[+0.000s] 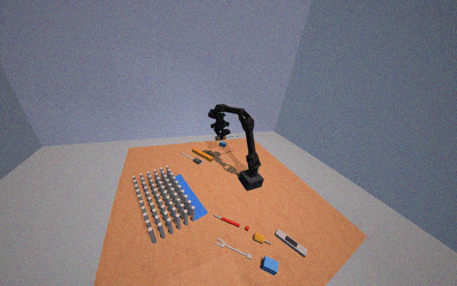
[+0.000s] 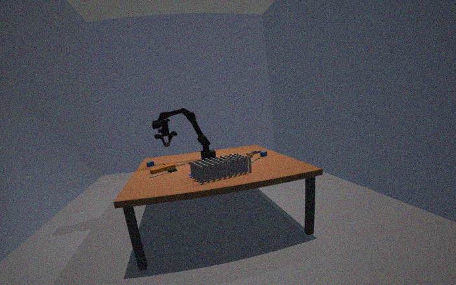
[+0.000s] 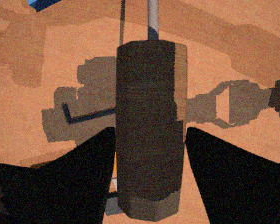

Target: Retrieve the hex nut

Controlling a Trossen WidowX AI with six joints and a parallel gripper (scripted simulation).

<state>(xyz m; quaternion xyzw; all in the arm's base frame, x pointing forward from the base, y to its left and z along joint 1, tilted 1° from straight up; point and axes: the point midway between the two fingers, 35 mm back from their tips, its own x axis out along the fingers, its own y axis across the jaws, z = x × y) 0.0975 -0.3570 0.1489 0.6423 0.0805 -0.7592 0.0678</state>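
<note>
The blue taped strip is 36 cm ahead of my gripper tip, 30 cm to the left of it and 19 cm below it. Round my gripper tip: orange bar (13 cm ahead, 6 cm to the right, 18 cm below); black L-key (5 cm ahead, 8 cm to the right, 19 cm below); wooden-handled tool (10 cm behind, 2 cm to the right, 2 cm below).
</note>
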